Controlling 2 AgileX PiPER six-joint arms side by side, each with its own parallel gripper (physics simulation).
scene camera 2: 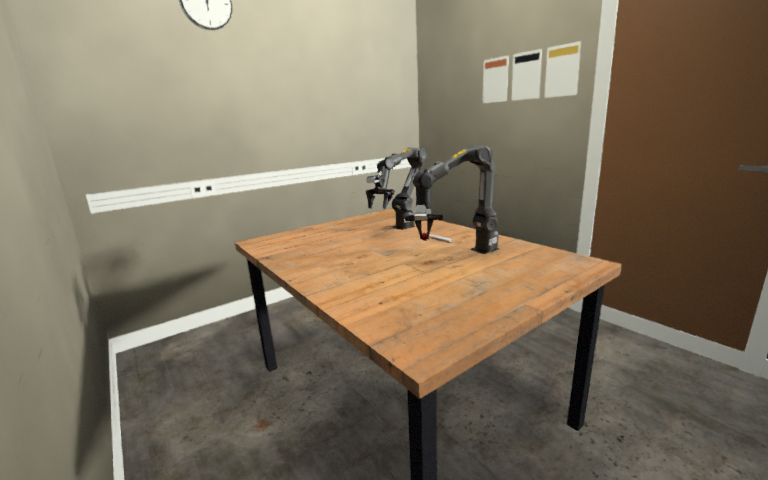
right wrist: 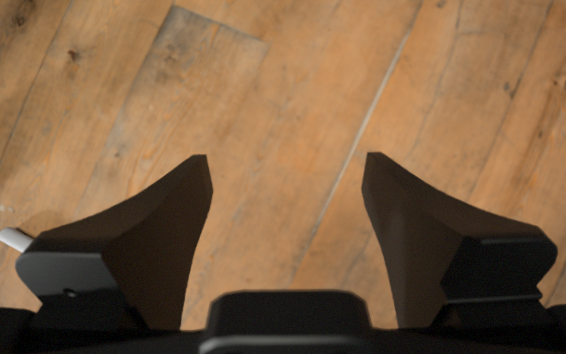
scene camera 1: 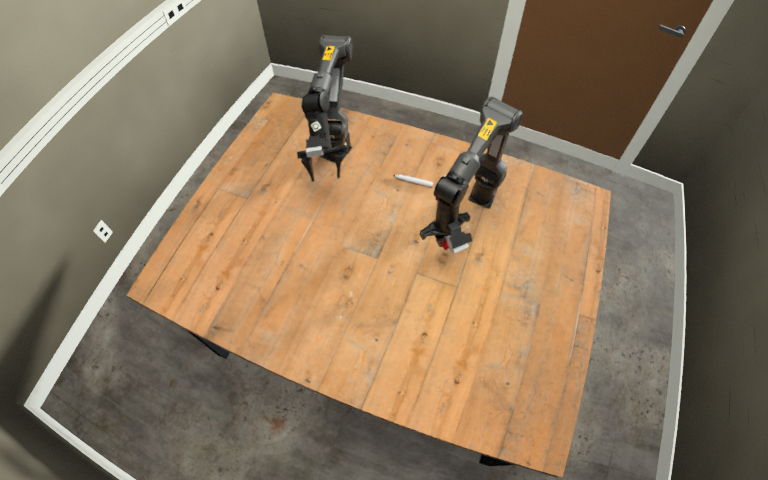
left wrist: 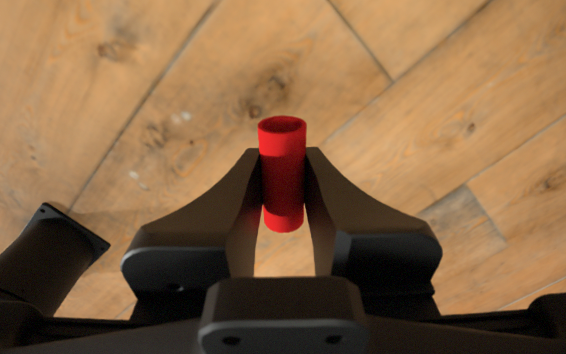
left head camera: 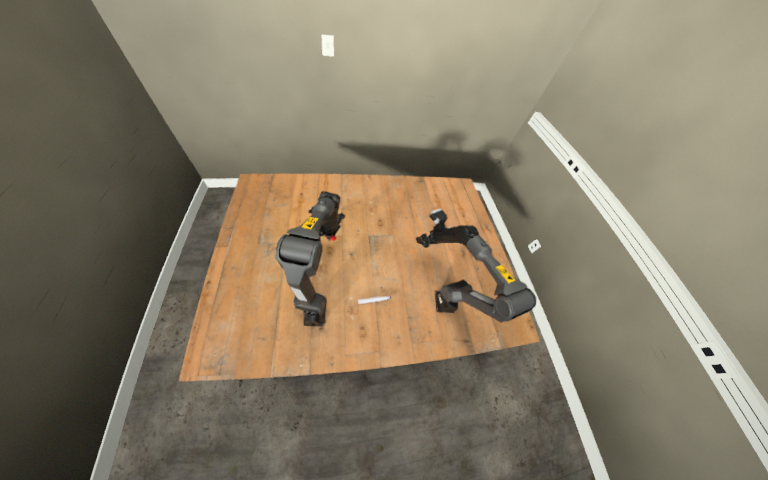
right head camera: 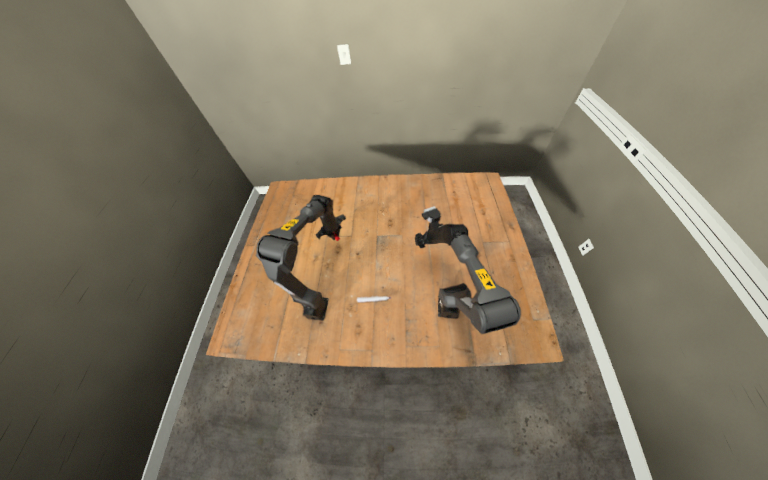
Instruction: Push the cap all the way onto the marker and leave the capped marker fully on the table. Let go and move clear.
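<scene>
The red cap (left wrist: 283,175) (left head camera: 333,238) (right head camera: 337,238) (scene camera 1: 445,245) (scene camera 2: 424,236) is a hollow tube, held between the fingertips of my left gripper (left wrist: 282,166), above the table. Its open end points away from the palm in the left wrist view. The white marker (left head camera: 373,300) (right head camera: 373,298) (scene camera 1: 414,180) (scene camera 2: 440,238) lies uncapped on the table between the two arm bases, apart from both grippers. One of its ends (right wrist: 16,239) shows at the left edge of the right wrist view. My right gripper (right wrist: 286,172) (scene camera 1: 326,179) is open and empty above the table.
The wooden table (left head camera: 226,350) (right head camera: 243,339) (scene camera 1: 396,362) (scene camera 2: 453,339) carries both arms. The left arm's base (left head camera: 314,311) (scene camera 1: 482,195) and the right arm's base (left head camera: 446,301) (scene camera 1: 338,133) stand on either side of the marker. Walls surround the table.
</scene>
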